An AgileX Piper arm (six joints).
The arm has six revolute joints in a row. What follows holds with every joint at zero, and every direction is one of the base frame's. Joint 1 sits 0.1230 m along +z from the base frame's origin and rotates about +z. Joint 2 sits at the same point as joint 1 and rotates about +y. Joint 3 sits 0.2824 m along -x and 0.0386 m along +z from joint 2 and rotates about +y. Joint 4 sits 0.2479 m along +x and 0.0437 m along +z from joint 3 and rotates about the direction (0.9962, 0, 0.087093). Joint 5 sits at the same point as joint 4 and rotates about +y. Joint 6 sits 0.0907 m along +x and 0.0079 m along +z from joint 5 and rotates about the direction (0.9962, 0, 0.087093). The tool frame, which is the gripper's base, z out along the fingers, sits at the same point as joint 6; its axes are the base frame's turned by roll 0.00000, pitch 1.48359 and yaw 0.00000 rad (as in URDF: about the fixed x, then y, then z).
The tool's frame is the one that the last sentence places.
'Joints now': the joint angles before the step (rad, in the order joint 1, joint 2, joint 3, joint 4, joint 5, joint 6). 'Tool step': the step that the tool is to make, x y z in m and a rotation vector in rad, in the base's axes. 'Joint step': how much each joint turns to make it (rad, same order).
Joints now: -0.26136 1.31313 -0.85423 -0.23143 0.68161 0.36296
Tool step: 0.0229 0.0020 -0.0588 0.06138 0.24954 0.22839
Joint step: -0.00008 0.21695 -0.00004 0.14007 0.00842 -0.32230
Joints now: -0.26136 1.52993 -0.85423 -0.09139 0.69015 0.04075
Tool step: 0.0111 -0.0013 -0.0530 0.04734 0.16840 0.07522
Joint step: 0.00000 0.18991 0.00002 0.02634 -0.01956 -0.09269
